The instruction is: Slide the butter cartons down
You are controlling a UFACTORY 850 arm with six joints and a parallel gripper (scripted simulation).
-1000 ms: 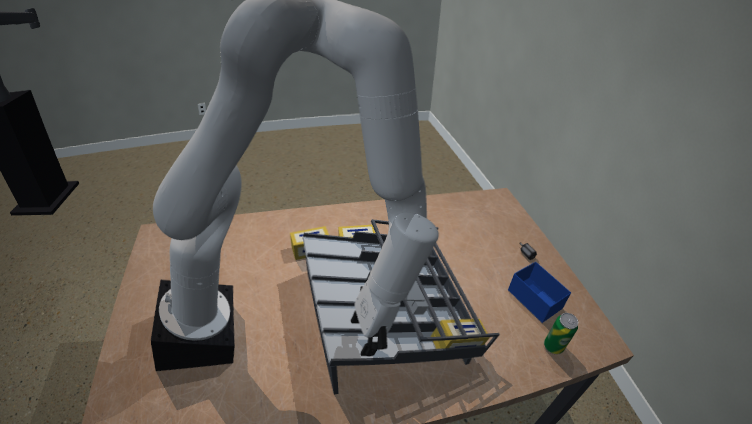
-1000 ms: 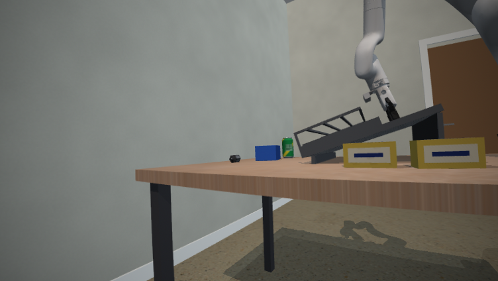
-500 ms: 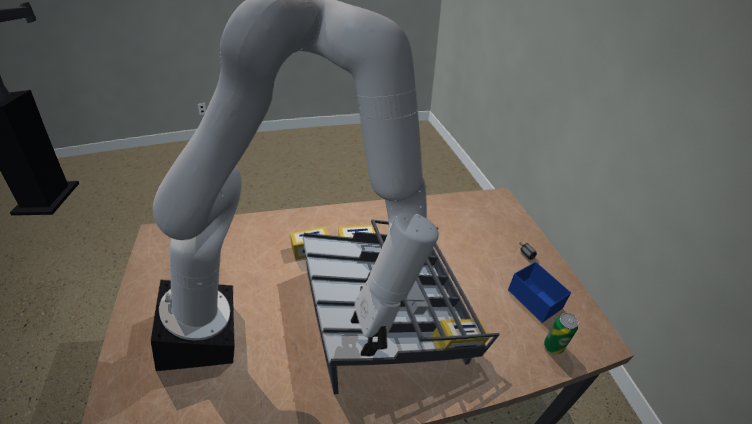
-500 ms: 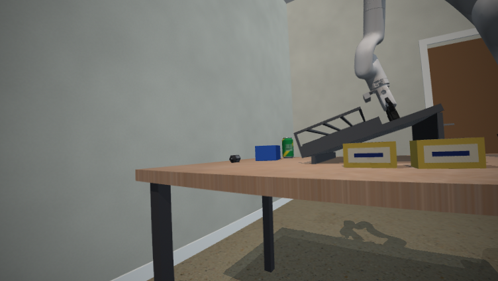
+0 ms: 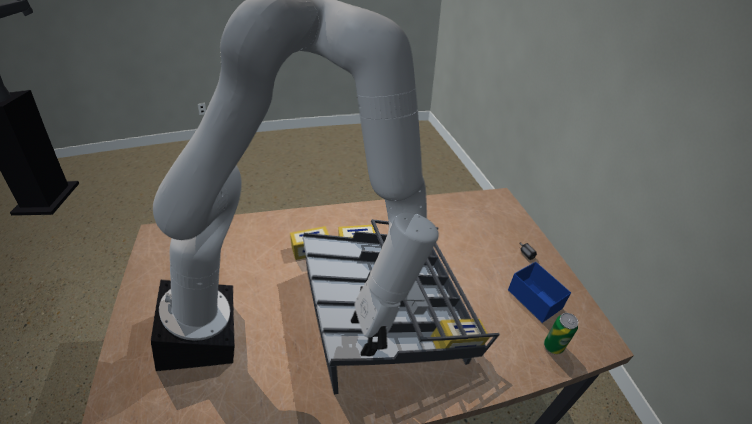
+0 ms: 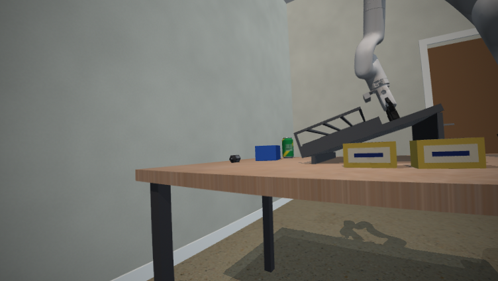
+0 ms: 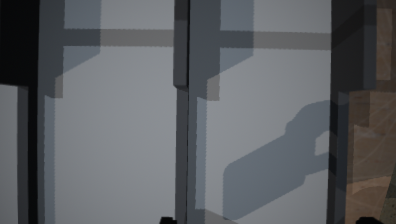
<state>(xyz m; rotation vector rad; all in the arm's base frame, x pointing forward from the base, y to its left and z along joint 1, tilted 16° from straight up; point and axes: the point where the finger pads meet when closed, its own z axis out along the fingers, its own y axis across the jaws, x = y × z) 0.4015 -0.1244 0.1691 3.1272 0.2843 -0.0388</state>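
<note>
Right now my hand is 4 cm to the right of the dark divider, 4 cm above it and 2 cm past it. Round my hand: small black object 60 cm ahead, 42 cm to the left, 15 cm below.
</note>
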